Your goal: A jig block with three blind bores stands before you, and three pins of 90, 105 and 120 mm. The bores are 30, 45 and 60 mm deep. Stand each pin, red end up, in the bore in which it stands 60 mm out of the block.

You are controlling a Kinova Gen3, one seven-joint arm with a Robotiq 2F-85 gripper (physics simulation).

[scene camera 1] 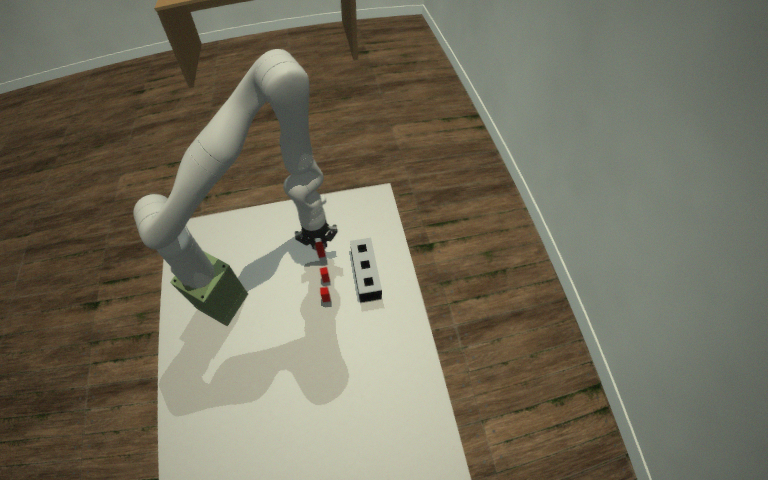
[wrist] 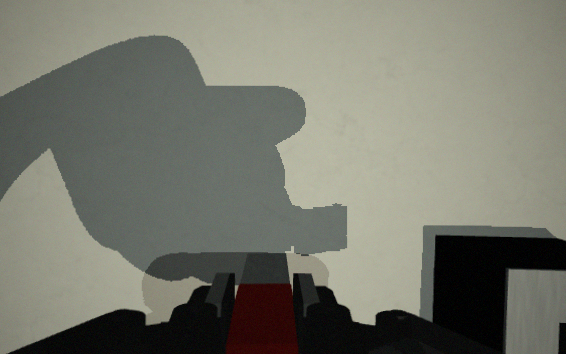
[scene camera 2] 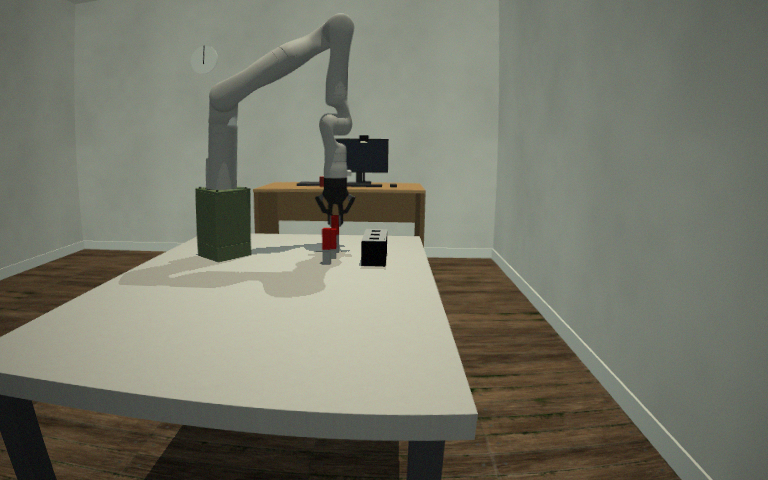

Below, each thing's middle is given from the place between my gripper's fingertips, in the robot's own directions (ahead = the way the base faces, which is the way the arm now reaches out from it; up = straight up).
Now: the jig block (scene camera 1: pixel 367 277) 13 cm ahead of my hand, 9 cm to the right of it and 5 cm below it.
